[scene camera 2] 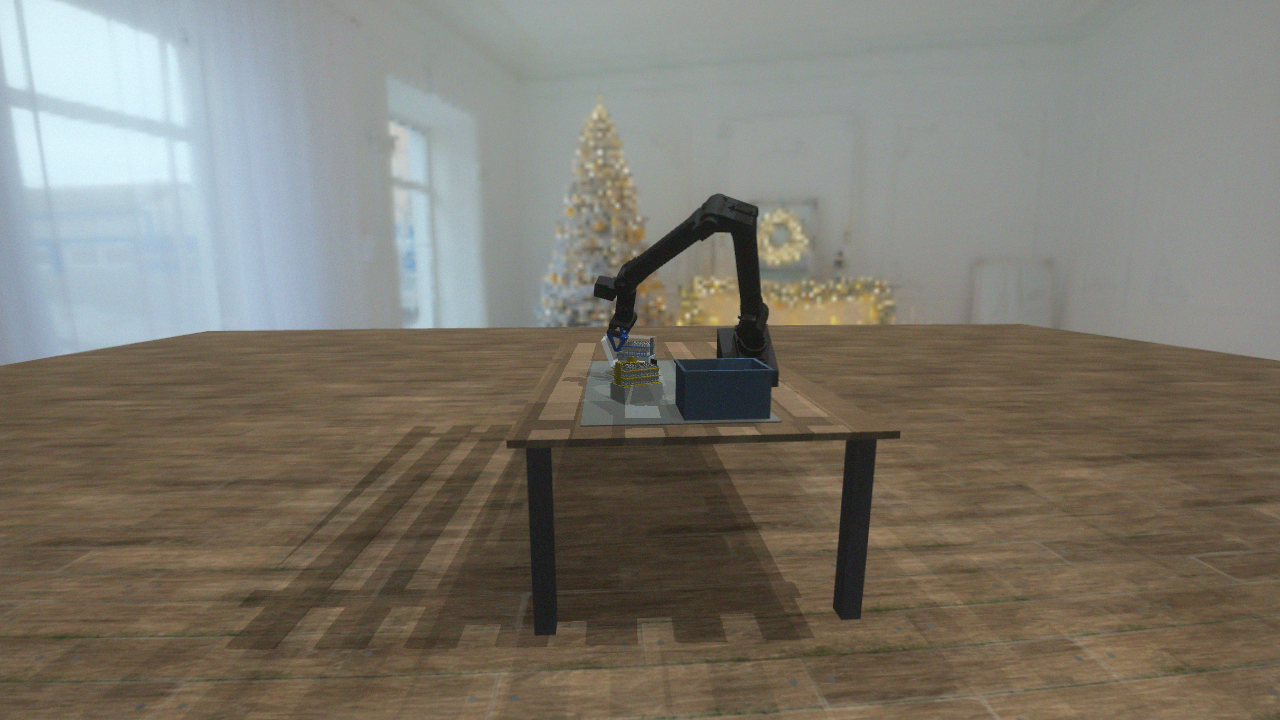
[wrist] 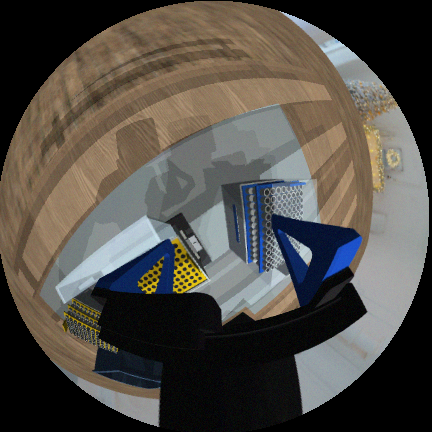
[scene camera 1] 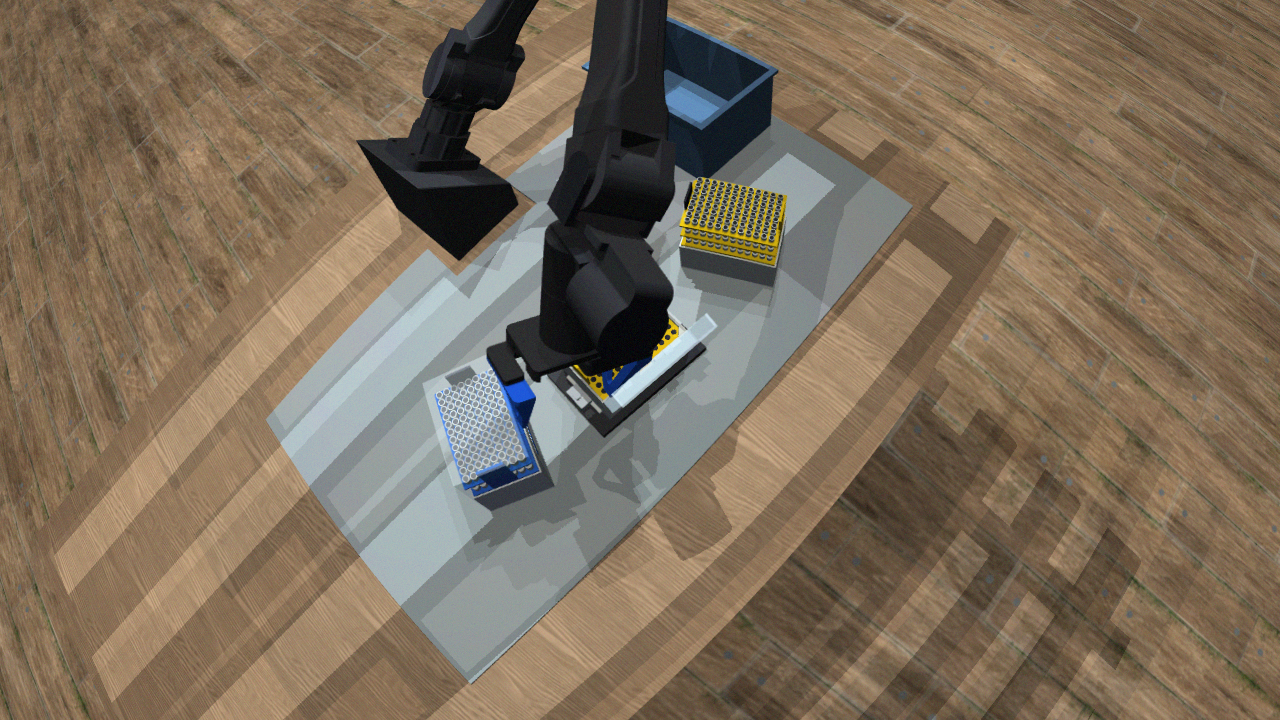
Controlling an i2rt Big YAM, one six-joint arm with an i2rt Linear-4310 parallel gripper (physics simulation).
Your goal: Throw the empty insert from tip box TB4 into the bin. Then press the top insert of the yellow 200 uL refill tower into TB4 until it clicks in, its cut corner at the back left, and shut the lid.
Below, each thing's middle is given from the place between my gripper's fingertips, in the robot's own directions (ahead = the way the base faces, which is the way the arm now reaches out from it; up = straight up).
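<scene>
The white lid [scene camera 1: 684,343] is 40 mm ahead of my hand and 90 mm to the left of it. There's a blue bin [scene camera 1: 719,98] too, and that's 450 mm to the left of my hand, 230 mm behind it and 50 mm below it. Going by their middles, the blue bin is the farthest from my hand of the things named here. As for the yellow insert [scene camera 1: 595,382], it's 100 mm to the left of my hand, 30 mm behind it and 50 mm below it.
</scene>
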